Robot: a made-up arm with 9 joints.
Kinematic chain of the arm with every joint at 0, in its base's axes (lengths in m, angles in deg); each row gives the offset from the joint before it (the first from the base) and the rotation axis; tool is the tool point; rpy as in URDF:
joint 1: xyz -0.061 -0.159 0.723 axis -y
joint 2: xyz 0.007 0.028 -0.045 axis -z
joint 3: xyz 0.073 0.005 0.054 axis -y
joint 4: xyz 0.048 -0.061 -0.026 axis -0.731 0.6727 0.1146
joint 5: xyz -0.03 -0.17 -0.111 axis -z
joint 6: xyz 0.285 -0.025 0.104 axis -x
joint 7: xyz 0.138 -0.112 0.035 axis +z
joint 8: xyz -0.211 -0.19 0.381 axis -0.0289 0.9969 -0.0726
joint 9: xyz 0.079 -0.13 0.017 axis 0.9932 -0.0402 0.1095
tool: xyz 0.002 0.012 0.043 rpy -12 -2.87 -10.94
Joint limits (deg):
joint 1: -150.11..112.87
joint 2: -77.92..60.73
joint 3: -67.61..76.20
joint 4: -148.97..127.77
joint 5: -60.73..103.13
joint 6: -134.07..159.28
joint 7: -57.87..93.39
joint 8: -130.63..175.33
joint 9: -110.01..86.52
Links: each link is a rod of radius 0.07 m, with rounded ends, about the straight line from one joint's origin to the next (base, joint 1, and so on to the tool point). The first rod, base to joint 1, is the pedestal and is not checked.
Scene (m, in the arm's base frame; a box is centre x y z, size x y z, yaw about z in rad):
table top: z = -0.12
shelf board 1: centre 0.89 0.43 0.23 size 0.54 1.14 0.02 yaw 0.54
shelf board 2: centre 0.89 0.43 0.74 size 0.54 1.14 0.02 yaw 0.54
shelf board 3: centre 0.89 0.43 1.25 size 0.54 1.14 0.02 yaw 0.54
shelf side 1: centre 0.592 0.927 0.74 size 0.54 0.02 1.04 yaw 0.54
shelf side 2: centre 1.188 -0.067 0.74 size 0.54 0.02 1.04 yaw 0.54
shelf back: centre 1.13 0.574 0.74 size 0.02 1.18 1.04 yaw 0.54
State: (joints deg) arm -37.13 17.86 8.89 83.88 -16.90 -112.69 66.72 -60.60 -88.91
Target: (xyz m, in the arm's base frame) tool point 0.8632 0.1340 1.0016
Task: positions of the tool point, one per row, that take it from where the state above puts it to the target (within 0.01 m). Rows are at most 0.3 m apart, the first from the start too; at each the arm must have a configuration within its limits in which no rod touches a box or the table.
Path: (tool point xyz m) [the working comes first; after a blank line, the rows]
Joints at the target: 9.66 -29.04 49.67 44.90 -49.57 -83.49 86.37 -50.79 -93.30
Straight joint move there: touches shelf board 2, shelf side 2.

1: 0.0475 -0.9768 0.2868
2: 0.2674 -0.8458 0.2625
3: 0.4708 -0.6893 0.3323
4: 0.6149 -0.5187 0.4776
5: 0.6750 -0.3480 0.6629
6: 0.6491 -0.1897 0.8480
7: 0.5531 -0.0518 1.0016
8: 0.6303 -0.0008 0.9866
9: 0.6960 0.0466 0.9819
10: 0.7516 0.0847 0.9849
11: 0.7981 0.1113 0.9919
12: 0.8355 0.1269 0.9988
13: 0.8632 0.1341 1.0016

